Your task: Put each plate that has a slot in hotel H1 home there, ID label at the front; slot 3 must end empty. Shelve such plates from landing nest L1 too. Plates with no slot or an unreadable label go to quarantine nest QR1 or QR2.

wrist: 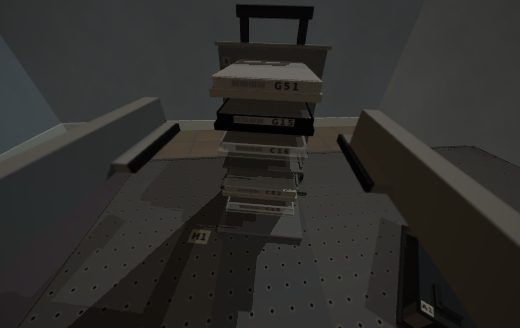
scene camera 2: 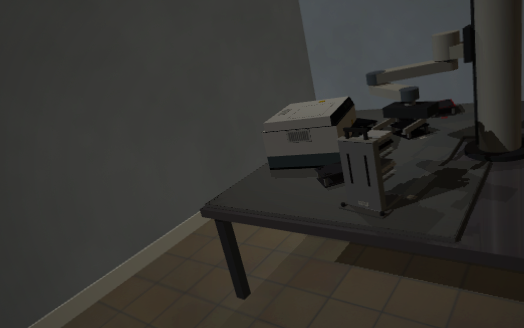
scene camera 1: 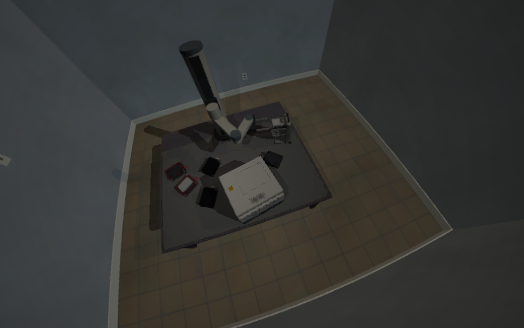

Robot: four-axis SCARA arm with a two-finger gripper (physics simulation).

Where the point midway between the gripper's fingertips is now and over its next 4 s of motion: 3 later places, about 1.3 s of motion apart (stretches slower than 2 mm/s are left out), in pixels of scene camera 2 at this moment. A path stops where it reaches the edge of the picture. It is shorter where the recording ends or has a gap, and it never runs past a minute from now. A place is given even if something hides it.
My gripper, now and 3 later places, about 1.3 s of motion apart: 387,131; 361,107; 348,97; 350,95
